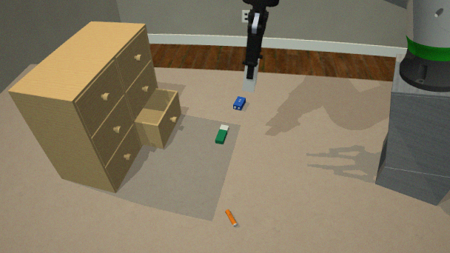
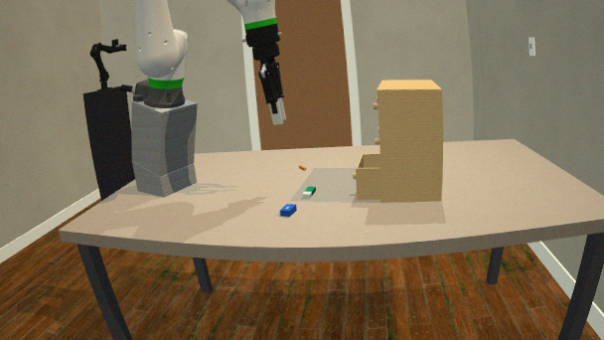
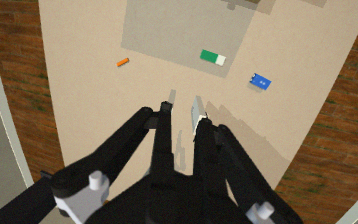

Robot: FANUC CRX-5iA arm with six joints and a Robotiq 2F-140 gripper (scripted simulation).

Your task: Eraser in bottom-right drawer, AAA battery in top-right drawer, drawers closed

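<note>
Right now my hand is 8 cm short of the white eraser, 4 cm to the left of it and 24 cm above it. Round my hand: orange AAA battery (1 cm ahead, 23 cm to the left, 24 cm below); then small blue block (5 cm ahead, 16 cm to the right, 23 cm below).
</note>
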